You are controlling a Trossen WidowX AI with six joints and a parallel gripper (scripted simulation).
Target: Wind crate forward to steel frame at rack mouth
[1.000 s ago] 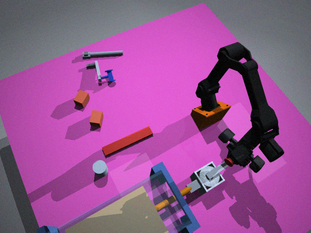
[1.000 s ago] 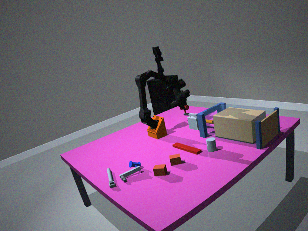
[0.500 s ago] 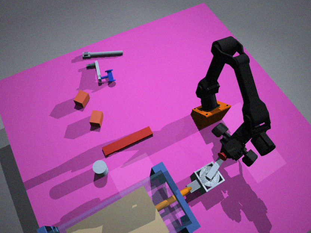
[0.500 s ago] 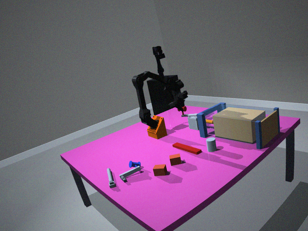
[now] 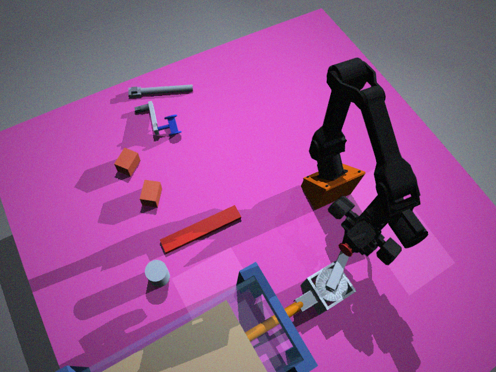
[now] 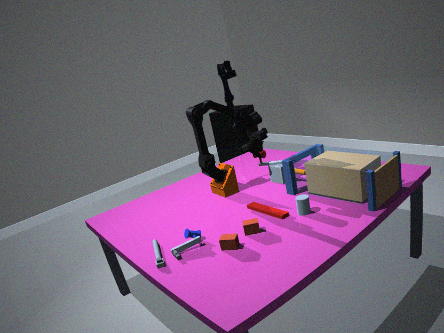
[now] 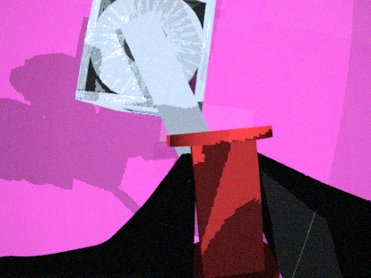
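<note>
My gripper tip is now 3 cm above the winch handle, 2 cm to the right of it and 2 cm short of it. Round my gripper tip: red knob (1 cm behind); blue steel frame (23 cm ahead, 3 cm to the left, 3 cm below); grey winch (10 cm below, 6 cm ahead, 4 cm to the left).
</note>
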